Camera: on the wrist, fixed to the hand. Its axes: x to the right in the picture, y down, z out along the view.
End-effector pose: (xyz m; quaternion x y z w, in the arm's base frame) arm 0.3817 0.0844 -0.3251 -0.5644 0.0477 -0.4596 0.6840
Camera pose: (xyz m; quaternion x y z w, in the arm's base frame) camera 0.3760 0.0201 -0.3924 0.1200 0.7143 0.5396 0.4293
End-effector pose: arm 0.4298 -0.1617 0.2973 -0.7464 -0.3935 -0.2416 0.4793
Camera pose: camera 0.4823 -0.2382 0.3071 -0.3541 0.8352 0.2896 0.3053
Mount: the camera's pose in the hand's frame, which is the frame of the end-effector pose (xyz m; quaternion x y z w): 0.0101 0.0555 -0.0743 -0.0297 0.2187 0.9753 0.0120
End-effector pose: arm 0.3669 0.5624 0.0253 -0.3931 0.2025 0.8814 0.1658
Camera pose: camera 0.3819 0.4796 -0.0150 0.0049 -0.3959 -0.0923 0.9136
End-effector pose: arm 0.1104 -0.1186 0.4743 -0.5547 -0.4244 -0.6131 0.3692
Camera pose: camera 0.1333 -0.2079 0.4887 -0.2974 0.6348 0.2188 0.6787
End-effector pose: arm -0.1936 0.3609 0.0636 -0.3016 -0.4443 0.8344 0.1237
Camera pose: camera -0.1526 0.3834 -0.0171 0.6231 -0.2911 -0.0515 0.7241
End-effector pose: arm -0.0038 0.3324 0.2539 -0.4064 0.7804 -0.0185 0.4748
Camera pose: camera -0.0964 0.3364 0.2643 -0.7462 -0.5101 -0.3971 0.1590
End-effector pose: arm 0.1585 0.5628 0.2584 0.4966 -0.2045 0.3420 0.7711
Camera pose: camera 0.1230 0.6485 0.2683 0.2912 0.3283 -0.8587 0.2648
